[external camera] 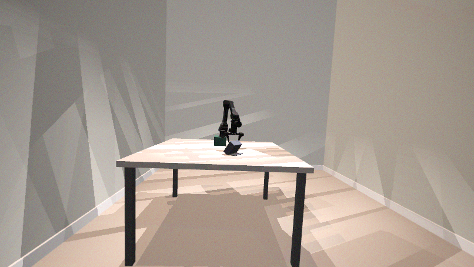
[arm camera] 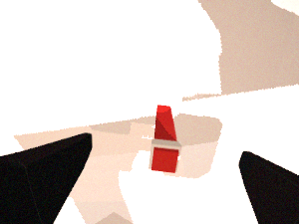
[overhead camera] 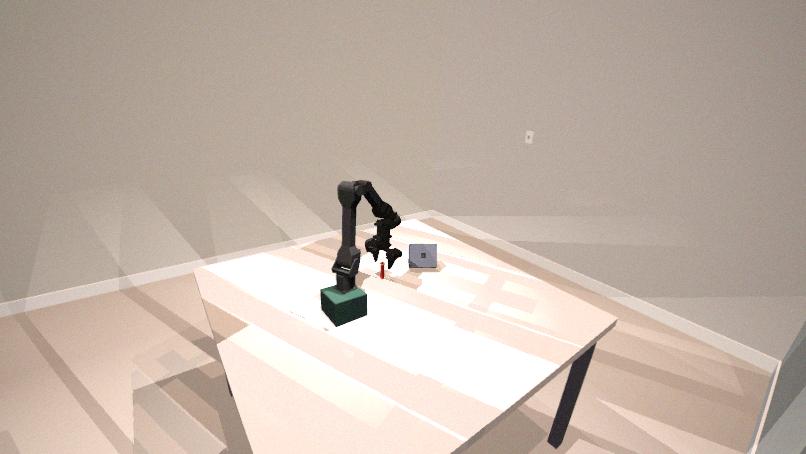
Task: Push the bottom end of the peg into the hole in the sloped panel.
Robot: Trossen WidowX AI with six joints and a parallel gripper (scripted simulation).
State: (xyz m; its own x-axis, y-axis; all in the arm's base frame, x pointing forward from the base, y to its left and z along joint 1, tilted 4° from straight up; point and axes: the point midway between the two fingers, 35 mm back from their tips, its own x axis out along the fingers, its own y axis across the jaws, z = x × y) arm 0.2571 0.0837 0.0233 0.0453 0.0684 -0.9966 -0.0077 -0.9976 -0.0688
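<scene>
Now: gripper tip 10 mm above the red square peg. Also, from my gripper tip: panel 220 mm ahead, 40 mm to the right, 10 mm below.
</scene>
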